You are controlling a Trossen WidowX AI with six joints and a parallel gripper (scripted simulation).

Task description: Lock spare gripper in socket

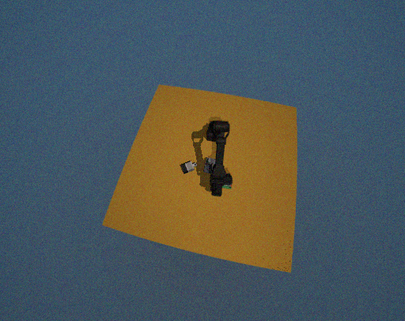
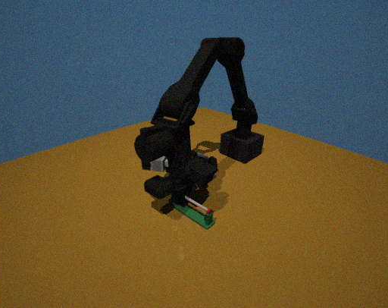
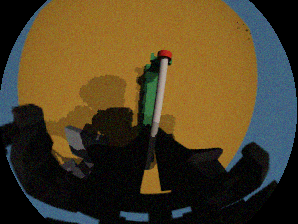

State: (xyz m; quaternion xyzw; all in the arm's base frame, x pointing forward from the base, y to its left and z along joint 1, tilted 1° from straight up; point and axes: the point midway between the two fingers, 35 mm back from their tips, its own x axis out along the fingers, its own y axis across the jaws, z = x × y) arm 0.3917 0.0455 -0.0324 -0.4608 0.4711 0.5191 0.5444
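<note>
Now: the green mount 20 mm to the left of my gripper tip. Also, from my gripper tip: grey mount 130 mm behind, 70 mm to the right, 30 mm above; spare gripper 100 mm behind, 220 mm to the right.
</note>
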